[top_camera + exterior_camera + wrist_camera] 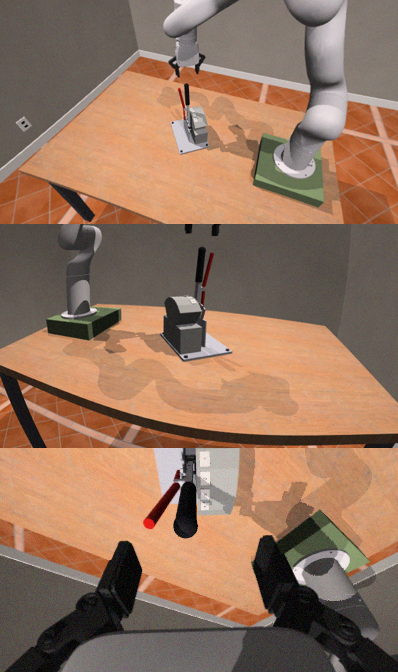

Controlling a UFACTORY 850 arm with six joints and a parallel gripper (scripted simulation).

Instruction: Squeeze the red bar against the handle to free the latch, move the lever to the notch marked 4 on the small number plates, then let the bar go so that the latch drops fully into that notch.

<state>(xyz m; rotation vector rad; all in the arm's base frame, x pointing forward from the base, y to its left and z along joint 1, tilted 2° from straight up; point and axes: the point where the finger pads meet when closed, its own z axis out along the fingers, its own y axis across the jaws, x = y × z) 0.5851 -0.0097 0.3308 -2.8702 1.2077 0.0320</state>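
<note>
Right now the red bar is 5 cm to the left of my hand and 20 cm below it.
</note>
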